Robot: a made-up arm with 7 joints. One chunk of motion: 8 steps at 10 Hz.
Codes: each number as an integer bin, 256 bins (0 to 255) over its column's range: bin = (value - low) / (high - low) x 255, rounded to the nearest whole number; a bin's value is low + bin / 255 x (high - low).
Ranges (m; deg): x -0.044..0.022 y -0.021..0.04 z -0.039..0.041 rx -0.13..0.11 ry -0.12..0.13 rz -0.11..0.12
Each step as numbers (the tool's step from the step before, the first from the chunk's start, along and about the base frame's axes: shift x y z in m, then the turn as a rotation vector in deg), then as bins.
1 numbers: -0.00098 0.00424 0.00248 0.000 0.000 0.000
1 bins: 166 106 132 138 122 122
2 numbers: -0.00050 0.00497 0.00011 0.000 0.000 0.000
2 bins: 168 109 125 138 122 122
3 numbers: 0.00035 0.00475 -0.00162 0.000 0.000 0.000
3 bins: 171 108 119 138 122 122
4 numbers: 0.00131 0.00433 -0.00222 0.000 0.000 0.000
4 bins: 175 106 117 138 122 122
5 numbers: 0.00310 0.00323 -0.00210 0.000 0.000 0.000
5 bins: 182 101 118 138 122 122
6 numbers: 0.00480 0.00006 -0.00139 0.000 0.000 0.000
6 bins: 189 88 120 138 122 122
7 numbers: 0.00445 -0.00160 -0.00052 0.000 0.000 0.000
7 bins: 187 81 123 138 122 122
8 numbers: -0.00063 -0.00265 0.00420 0.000 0.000 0.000
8 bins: 168 77 138 138 122 122
